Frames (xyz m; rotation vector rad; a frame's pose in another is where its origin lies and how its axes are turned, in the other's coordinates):
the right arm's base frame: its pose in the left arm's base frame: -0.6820 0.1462 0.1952 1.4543 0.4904 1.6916
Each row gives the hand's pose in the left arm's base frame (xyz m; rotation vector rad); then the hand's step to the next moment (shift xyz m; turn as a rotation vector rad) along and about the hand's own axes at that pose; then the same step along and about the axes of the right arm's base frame.
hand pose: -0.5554 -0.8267 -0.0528 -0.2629 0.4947 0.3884
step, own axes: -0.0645 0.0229 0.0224 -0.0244 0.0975 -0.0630
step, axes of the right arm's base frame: 0.0359 0.0484 -0.0394 0.0103 -0.0467 -0.1086
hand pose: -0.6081 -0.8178 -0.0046 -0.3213 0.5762 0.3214
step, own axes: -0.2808 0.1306 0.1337 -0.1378 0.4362 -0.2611
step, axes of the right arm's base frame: 0.2327 0.1845 -0.1599 0.0681 -0.1812 -0.4899
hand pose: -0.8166 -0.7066 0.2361 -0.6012 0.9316 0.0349
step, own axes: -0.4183 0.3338 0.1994 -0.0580 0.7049 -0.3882
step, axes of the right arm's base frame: 0.5230 -0.0201 -0.2285 0.0282 -0.4051 -0.6972
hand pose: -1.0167 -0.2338 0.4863 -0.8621 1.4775 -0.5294
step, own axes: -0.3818 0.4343 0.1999 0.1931 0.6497 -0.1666
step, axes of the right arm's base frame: 0.3986 -0.4577 -0.0775 -0.2039 -0.4820 -0.4617
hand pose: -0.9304 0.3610 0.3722 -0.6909 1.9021 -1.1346
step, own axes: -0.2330 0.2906 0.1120 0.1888 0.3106 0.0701
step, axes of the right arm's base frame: 0.0782 -0.3719 0.0827 -0.2552 -0.2299 -0.1380
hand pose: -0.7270 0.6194 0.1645 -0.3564 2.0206 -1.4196
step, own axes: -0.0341 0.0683 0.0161 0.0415 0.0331 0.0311
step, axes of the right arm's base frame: -0.0070 -0.0746 0.0218 -0.0579 -0.0164 -0.0127
